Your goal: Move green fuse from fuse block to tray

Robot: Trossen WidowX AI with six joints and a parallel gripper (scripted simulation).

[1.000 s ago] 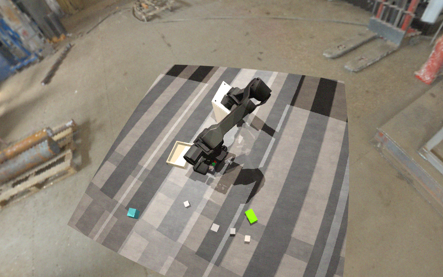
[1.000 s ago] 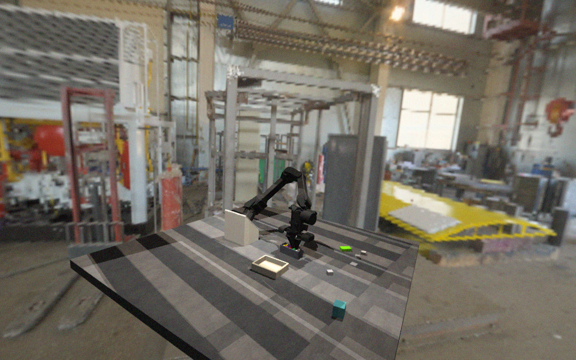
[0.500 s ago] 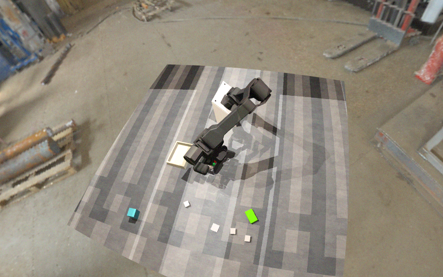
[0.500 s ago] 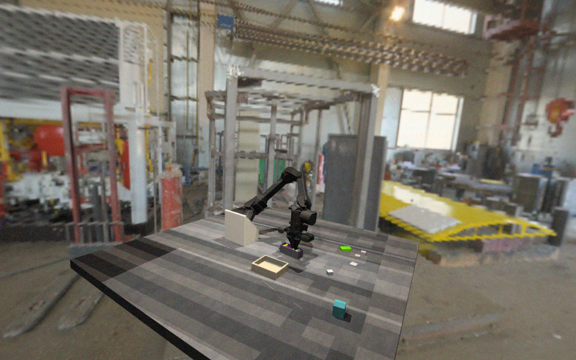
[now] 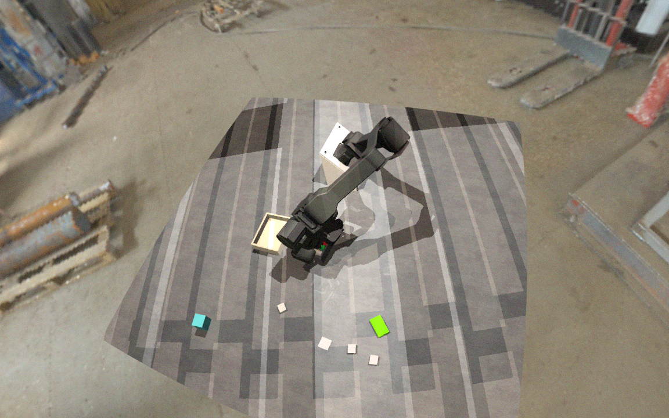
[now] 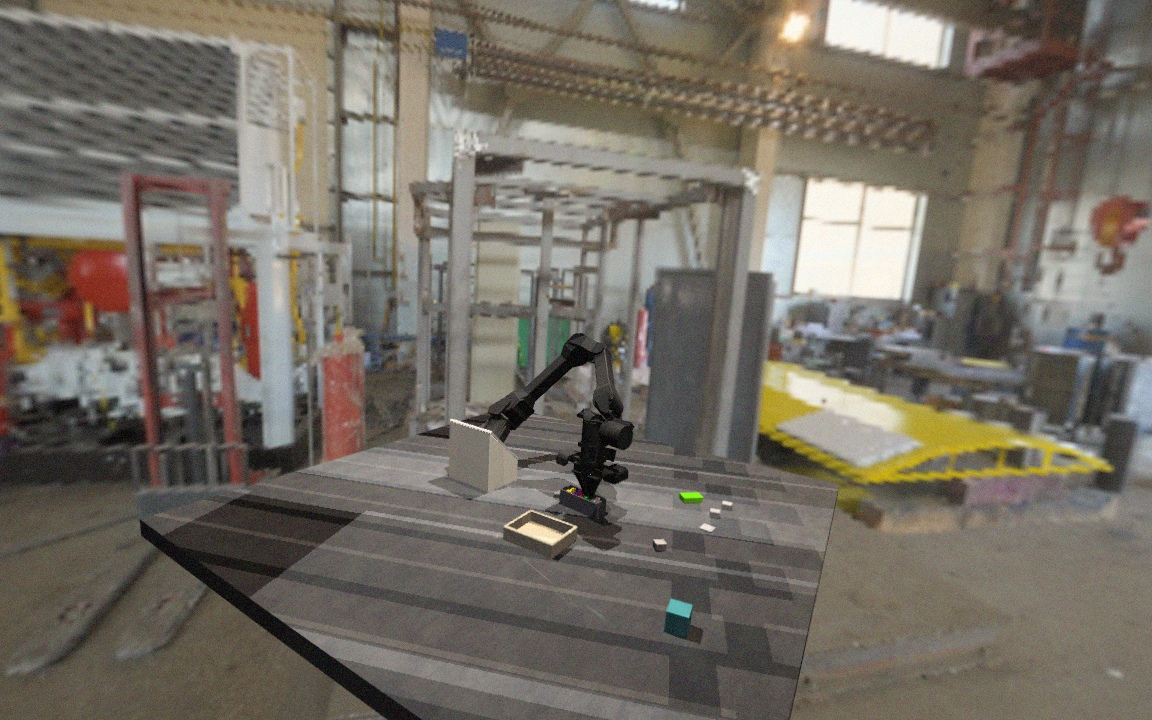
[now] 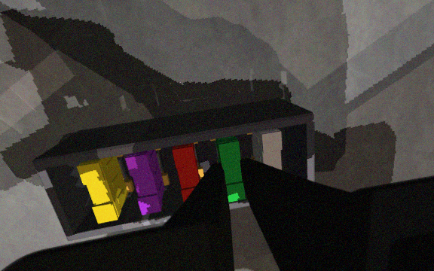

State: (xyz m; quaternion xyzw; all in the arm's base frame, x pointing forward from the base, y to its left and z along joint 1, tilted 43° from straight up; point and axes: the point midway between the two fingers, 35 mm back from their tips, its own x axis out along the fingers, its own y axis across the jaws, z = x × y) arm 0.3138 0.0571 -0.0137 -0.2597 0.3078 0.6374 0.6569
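Now: the tray 1 cm behind my gripper tip, 18 cm to the right of it and 3 cm below it. The rest, counted from my gripper tip: lime flat block: 17 cm ahead, 25 cm to the left, 3 cm below; cyan cube: 36 cm ahead, 26 cm to the right, 2 cm below; green fuse: 1 cm below.
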